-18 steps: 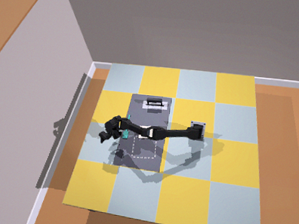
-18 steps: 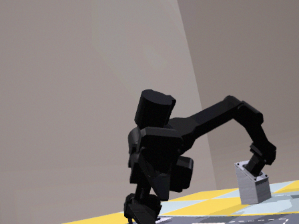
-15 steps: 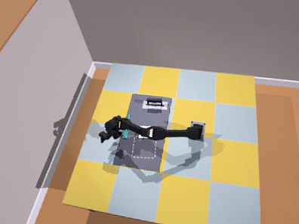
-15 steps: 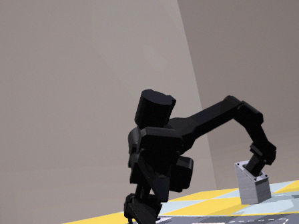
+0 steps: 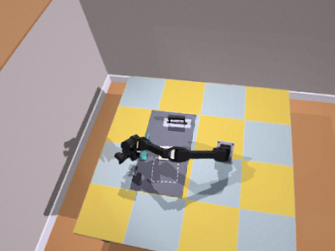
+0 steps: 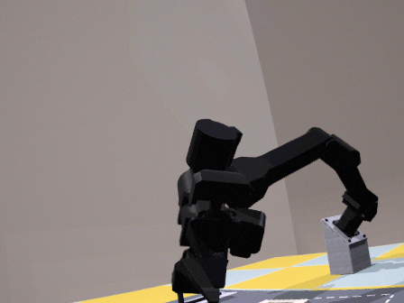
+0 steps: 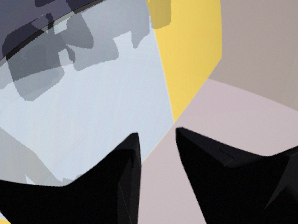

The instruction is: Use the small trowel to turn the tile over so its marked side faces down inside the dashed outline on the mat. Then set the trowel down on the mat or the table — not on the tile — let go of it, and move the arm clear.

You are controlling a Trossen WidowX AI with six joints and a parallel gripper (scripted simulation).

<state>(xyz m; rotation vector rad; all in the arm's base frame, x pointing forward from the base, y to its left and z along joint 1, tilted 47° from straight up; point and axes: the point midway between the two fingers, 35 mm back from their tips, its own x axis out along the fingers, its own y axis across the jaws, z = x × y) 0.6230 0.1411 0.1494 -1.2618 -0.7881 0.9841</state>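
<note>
Right now my gripper tip is 100 mm past the teal trowel, 180 mm to the left of it and 100 mm above it. Also, from my gripper tip: tile (250 mm behind, 180 mm to the right, 90 mm below).
</note>
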